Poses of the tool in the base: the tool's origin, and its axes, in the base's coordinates. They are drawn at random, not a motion.
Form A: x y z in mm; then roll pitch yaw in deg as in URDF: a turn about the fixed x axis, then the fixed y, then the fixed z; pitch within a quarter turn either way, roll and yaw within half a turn.
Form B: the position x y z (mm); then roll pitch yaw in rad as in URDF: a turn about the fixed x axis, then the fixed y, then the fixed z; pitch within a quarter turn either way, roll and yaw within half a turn. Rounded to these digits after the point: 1 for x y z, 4 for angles.
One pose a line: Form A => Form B
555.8 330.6 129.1 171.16 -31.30 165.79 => 555.8 330.6 129.1 2.9873 -0.5463 2.8936
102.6 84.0 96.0 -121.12 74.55 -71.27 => 102.6 84.0 96.0 -2.1139 1.3011 -1.2439
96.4 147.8 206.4 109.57 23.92 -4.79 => 96.4 147.8 206.4 1.9124 0.4175 -0.0836
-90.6 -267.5 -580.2 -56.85 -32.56 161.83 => -90.6 -267.5 -580.2 -0.9922 -0.5683 2.8245
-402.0 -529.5 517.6 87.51 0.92 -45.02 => -402.0 -529.5 517.6 1.5273 0.0161 -0.7857
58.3 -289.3 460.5 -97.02 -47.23 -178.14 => 58.3 -289.3 460.5 -1.6933 -0.8243 -3.1091
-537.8 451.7 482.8 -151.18 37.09 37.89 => -537.8 451.7 482.8 -2.6386 0.6473 0.6613
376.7 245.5 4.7 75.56 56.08 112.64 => 376.7 245.5 4.7 1.3188 0.9788 1.9659
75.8 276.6 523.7 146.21 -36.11 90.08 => 75.8 276.6 523.7 2.5518 -0.6302 1.5722
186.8 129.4 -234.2 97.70 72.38 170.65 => 186.8 129.4 -234.2 1.7052 1.2633 2.9784
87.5 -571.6 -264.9 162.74 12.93 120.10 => 87.5 -571.6 -264.9 2.8403 0.2257 2.0961
